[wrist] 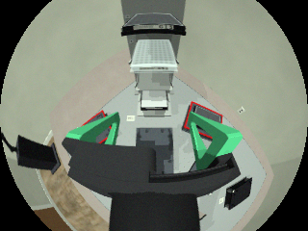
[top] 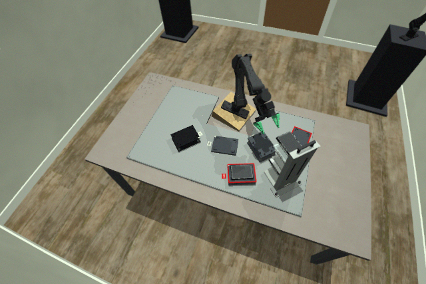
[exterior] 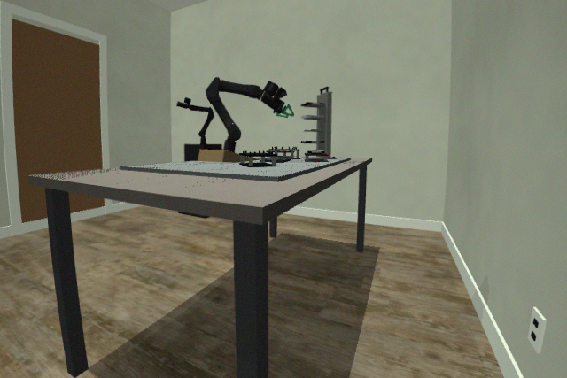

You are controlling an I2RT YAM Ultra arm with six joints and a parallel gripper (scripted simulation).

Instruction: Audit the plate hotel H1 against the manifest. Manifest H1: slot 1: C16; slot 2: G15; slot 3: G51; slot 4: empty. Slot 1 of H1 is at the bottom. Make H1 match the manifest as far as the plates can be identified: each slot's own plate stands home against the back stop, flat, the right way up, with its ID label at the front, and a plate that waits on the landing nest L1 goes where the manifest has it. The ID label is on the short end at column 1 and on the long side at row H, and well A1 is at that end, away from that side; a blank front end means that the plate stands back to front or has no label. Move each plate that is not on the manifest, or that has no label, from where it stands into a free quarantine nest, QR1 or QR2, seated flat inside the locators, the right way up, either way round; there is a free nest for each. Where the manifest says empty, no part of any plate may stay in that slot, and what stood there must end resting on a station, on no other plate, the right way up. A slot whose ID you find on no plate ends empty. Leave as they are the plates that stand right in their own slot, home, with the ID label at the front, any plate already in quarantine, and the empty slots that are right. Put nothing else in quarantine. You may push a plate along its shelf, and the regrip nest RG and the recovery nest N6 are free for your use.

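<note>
Right now the pale plate labelled G51 is 12 cm to the left of my hand and 11 cm ahead of it.
</note>
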